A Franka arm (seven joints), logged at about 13 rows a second.
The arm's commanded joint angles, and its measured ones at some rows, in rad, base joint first. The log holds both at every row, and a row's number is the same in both.
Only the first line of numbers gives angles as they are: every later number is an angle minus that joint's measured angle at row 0.
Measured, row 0: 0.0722 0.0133 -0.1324 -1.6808 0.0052 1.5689 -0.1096
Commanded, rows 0 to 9: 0.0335 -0.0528 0.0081 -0.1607 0.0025 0.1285 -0.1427; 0.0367 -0.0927 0.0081 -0.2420 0.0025 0.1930 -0.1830; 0.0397 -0.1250 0.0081 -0.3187 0.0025 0.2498 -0.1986; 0.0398 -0.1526 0.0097 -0.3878 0.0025 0.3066 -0.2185; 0.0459 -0.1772 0.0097 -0.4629 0.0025 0.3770 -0.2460; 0.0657 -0.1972 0.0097 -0.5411 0.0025 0.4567 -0.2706; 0.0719 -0.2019 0.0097 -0.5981 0.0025 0.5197 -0.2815; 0.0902 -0.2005 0.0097 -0.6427 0.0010 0.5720 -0.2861; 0.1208 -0.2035 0.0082 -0.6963 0.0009 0.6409 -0.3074; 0.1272 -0.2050 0.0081 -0.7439 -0.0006 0.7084 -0.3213
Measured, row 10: 0.0998 -0.1585 0.0124 -0.6382 0.0007 0.6054 -0.2851
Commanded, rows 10 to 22: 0.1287 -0.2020 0.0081 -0.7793 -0.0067 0.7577 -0.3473; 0.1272 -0.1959 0.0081 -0.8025 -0.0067 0.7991 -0.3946; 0.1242 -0.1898 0.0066 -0.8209 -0.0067 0.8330 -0.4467; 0.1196 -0.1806 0.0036 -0.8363 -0.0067 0.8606 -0.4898; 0.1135 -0.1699 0.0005 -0.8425 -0.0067 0.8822 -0.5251; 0.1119 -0.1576 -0.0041 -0.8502 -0.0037 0.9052 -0.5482; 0.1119 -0.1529 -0.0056 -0.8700 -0.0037 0.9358 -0.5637; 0.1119 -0.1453 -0.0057 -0.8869 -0.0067 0.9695 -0.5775; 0.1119 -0.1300 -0.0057 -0.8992 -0.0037 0.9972 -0.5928; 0.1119 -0.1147 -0.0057 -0.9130 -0.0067 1.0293 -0.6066; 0.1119 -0.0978 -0.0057 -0.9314 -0.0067 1.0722 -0.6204; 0.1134 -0.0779 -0.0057 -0.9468 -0.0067 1.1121 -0.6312; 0.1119 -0.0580 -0.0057 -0.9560 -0.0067 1.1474 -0.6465
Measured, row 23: 0.1149 -0.0876 -0.0035 -0.9306 -0.0016 1.0754 -0.6099
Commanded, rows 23 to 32: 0.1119 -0.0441 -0.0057 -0.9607 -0.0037 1.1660 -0.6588; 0.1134 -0.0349 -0.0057 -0.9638 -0.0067 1.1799 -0.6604; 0.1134 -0.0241 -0.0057 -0.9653 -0.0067 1.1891 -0.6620; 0.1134 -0.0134 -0.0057 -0.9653 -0.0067 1.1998 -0.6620; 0.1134 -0.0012 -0.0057 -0.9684 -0.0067 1.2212 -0.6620; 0.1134 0.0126 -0.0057 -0.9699 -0.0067 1.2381 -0.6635; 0.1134 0.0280 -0.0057 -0.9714 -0.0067 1.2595 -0.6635; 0.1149 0.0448 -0.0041 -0.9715 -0.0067 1.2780 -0.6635; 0.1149 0.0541 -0.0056 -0.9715 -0.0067 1.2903 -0.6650; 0.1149 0.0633 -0.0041 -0.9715 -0.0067 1.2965 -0.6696
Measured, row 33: 0.1156 0.0462 -0.0033 -0.9581 -0.0020 1.2505 -0.6514
